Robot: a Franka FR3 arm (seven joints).
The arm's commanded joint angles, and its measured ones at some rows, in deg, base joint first. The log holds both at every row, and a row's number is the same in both.
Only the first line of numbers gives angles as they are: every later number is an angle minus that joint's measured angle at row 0.
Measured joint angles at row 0:
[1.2 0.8 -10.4 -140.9 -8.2 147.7 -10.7]
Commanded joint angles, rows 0 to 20:
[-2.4 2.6 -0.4 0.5 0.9 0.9 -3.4]
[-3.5 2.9 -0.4 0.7 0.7 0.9 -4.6]
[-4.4 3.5 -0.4 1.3 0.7 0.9 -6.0]
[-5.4 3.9 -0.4 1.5 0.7 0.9 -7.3]
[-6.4 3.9 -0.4 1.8 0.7 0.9 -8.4]
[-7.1 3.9 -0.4 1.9 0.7 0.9 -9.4]
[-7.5 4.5 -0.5 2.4 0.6 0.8 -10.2]
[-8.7 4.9 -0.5 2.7 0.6 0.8 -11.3]
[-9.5 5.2 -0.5 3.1 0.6 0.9 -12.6]
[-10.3 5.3 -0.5 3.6 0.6 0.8 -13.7]
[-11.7 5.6 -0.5 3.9 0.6 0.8 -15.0]
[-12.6 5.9 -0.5 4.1 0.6 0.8 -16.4]
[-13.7 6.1 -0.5 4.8 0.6 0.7 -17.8]
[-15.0 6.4 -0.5 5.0 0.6 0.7 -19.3]
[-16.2 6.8 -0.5 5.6 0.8 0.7 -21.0]
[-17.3 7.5 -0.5 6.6 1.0 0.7 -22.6]
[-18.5 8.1 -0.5 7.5 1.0 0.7 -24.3]
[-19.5 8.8 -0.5 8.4 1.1 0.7 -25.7]
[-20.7 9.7 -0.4 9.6 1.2 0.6 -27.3]
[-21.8 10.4 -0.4 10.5 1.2 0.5 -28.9]
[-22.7 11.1 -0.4 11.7 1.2 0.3 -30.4]
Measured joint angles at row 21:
[-19.3 6.5 -0.9 7.8 0.1 0.1 -25.5]
